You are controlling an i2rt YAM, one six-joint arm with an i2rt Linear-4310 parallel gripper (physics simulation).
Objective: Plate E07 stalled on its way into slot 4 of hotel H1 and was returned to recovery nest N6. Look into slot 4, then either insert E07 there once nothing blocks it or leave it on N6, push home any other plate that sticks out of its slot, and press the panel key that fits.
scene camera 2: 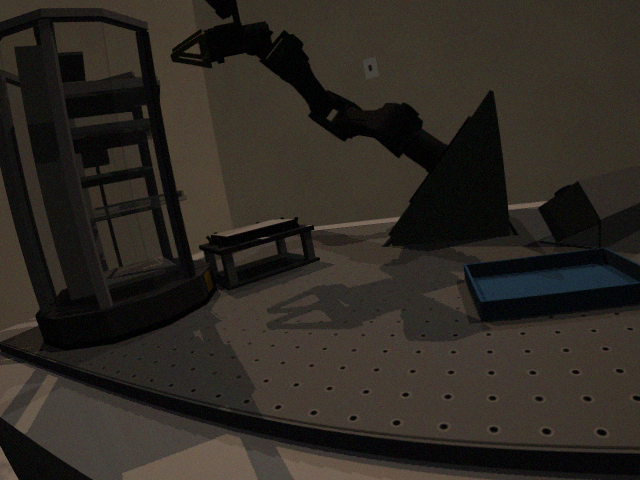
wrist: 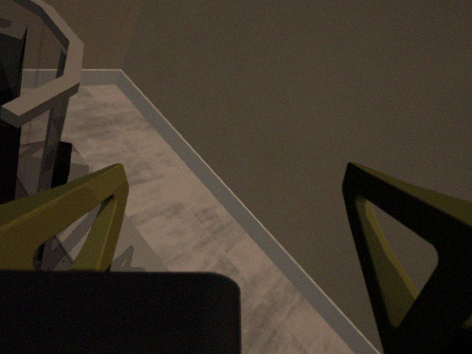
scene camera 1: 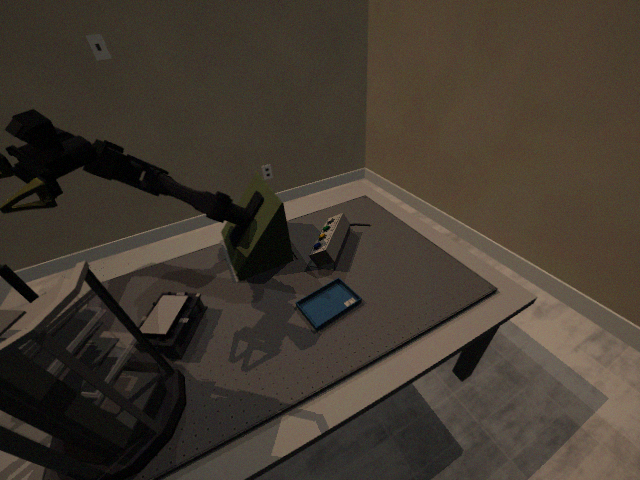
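Pixels of known places: gripper, fingertip midpoint: [scene camera 2: 171, 55] [wrist: 235, 175]; arm's base, origin of the base link: [scene camera 2: 443, 162] [scene camera 1: 247, 219].
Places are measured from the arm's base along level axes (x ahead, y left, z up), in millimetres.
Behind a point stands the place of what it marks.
Observation:
Hotel H1 [scene camera 1: 129, 320] @(x 403, y -295, z 111 mm) [scene camera 2: 129, 321] @(x 498, y -312, z -105 mm) [wrist: 75, 55] @(x 373, y -511, z 251 mm) is an open tower at the left in both scene views. A thin clear plate [scene camera 2: 179, 195] @(x 363, y -325, z 23 mm) juts past its right post at a lower level. Slot 4 and its inside cannot be made out. A pale-topped plate, E07 by its place [scene camera 1: 164, 314] @(x 248, y -298, z -50 mm) [scene camera 2: 258, 229] @(x 271, y -268, z -51 mm), lies on the dark nest N6 [scene camera 2: 229, 268] @(x 334, y -289, z -94 mm) beside the hotel; its label is unreadable. The key panel [scene camera 1: 337, 245] @(x 215, y 236, z -72 mm) has blue, yellow and green keys. My gripper [scene camera 2: 174, 55] @(x 181, y -466, z 320 mm) [wrist: 235, 175] @(x 181, y -466, z 320 mm) is open and empty, high above and right of the nest-hotel area, beside the hotel's upper part.
A blue tray [scene camera 1: 328, 304] @(x 379, y 110, z -122 mm) [scene camera 2: 553, 281] @(x 365, y 115, z -122 mm) with a small white label lies on the perforated table board [scene camera 1: 413, 268] @(x 390, y 413, z -124 mm) [scene camera 2: 336, 361] @(x 504, y -61, z -124 mm). The green wedge-shaped arm base [scene camera 1: 273, 232] @(x 142, y 51, z 10 mm) [scene camera 2: 460, 201] @(x 142, y 27, z -63 mm) stands behind it. Walls rise behind the table. The hotel's ring shows at upper left in the wrist view.

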